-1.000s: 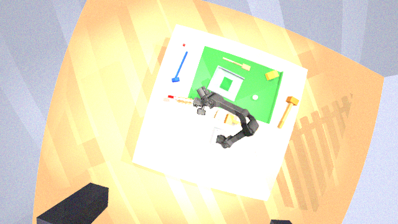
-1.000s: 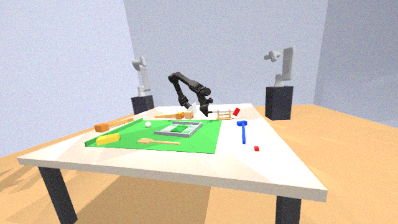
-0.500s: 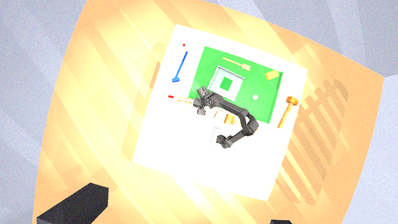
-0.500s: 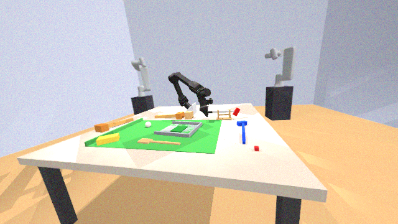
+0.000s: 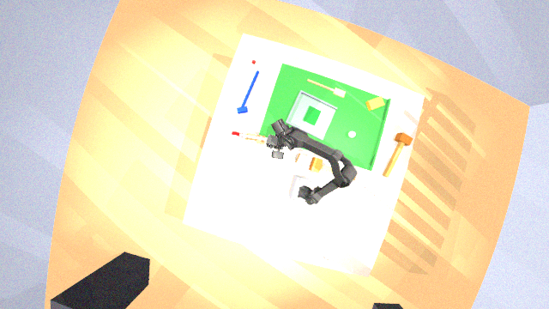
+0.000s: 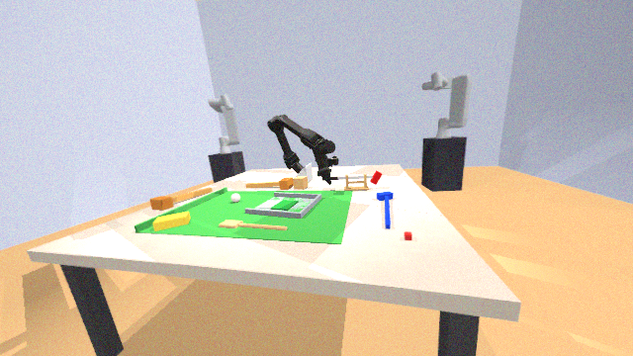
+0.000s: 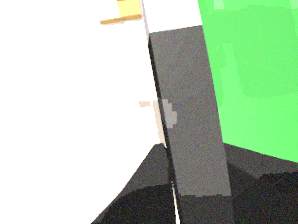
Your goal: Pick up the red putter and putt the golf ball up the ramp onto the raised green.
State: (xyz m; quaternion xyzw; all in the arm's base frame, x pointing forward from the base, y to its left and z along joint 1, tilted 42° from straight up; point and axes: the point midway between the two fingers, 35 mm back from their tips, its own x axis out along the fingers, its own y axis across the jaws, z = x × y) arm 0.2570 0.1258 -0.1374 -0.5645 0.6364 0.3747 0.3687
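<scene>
Right now the small wooden rack is 130 mm to the left of my gripper tip. Round my gripper tip: blue putter: 270 mm ahead, 210 mm to the left, 20 mm below; then small red cube: 480 mm ahead, 220 mm to the left, 20 mm below; then white golf ball: 450 mm to the right, 130 mm ahead, 10 mm below.
</scene>
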